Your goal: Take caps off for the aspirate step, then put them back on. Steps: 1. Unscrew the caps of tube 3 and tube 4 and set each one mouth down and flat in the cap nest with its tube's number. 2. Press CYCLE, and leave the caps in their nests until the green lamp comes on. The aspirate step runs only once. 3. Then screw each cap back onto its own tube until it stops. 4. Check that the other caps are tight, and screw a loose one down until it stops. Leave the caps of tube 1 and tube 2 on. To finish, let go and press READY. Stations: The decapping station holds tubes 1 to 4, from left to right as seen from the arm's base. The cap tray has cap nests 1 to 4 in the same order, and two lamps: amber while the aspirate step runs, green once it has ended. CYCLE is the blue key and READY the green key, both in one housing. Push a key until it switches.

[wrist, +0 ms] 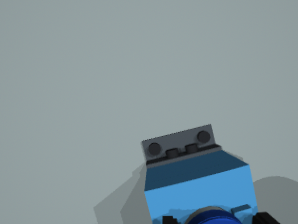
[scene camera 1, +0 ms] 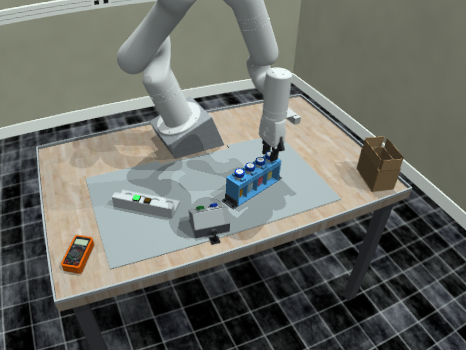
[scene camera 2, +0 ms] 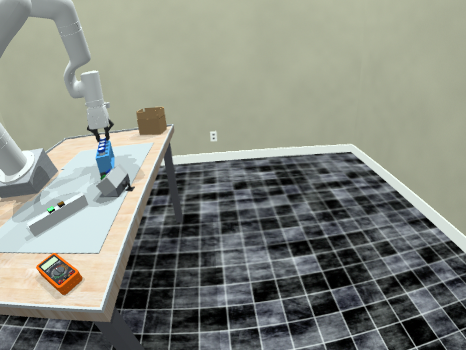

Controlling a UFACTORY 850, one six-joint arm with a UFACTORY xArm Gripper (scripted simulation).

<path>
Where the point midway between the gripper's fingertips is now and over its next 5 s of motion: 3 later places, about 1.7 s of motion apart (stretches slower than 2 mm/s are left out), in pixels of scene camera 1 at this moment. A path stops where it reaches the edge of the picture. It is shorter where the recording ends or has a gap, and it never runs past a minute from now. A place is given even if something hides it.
My gripper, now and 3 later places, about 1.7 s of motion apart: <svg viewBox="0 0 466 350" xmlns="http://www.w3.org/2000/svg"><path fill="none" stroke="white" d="M269 156L261 155L260 162L236 165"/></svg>
</path>
